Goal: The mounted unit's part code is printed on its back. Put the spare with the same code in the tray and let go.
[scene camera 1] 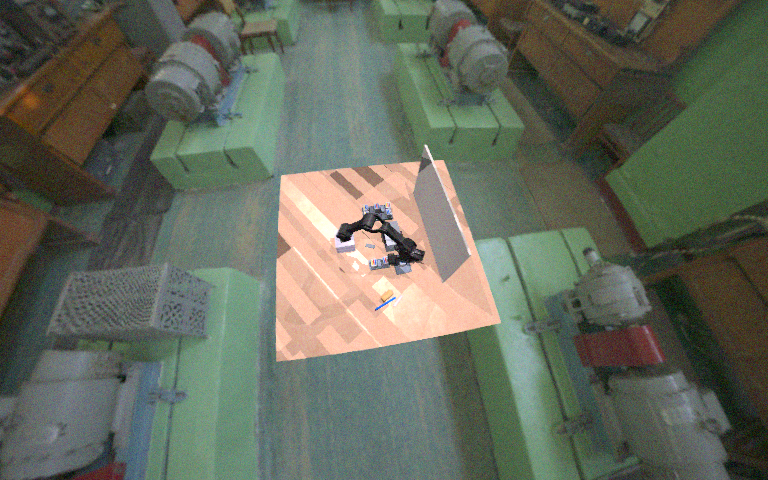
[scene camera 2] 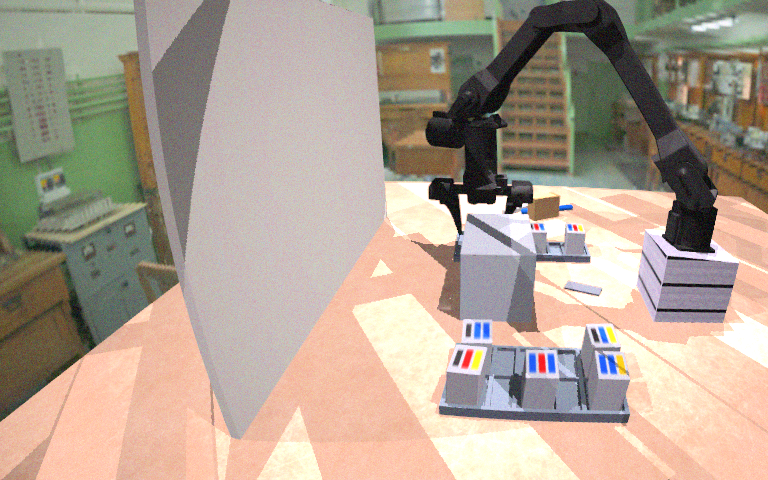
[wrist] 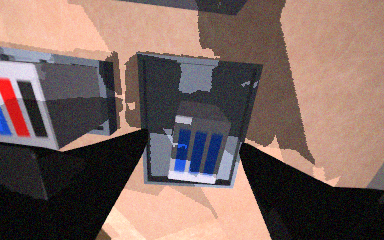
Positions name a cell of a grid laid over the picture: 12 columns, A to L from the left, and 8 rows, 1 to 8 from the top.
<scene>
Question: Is my gripper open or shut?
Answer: Open.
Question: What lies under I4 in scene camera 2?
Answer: A cardboard box.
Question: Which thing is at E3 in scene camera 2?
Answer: A tall grey panel.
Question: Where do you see a grey mounted unit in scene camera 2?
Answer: At H5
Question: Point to a tall grey panel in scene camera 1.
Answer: At H5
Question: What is my gripper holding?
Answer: Nothing.
</scene>
